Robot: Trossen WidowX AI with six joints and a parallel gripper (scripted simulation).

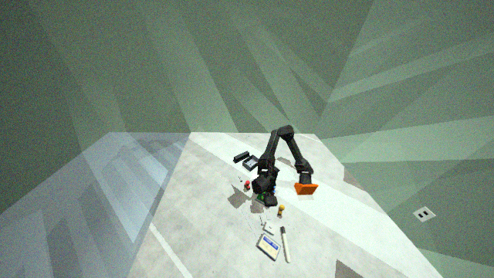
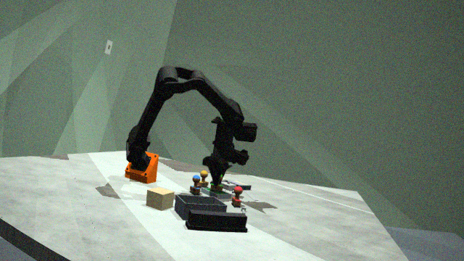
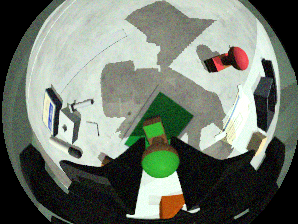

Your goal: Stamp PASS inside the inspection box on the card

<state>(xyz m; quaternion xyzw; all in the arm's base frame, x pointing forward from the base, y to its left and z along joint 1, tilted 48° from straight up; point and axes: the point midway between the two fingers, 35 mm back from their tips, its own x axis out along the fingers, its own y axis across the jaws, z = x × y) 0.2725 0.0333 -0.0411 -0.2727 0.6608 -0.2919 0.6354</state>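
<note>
Now: the green-knobbed stamp right at my gripper tip. Round my gripper tip: blue-knobbed stamp: 6 cm behind, 5 cm to the right, 2 cm below; then yellow-knobbed stamp: 7 cm behind, 7 cm to the left, 2 cm below; then green ink pad: 3 cm below.
</note>
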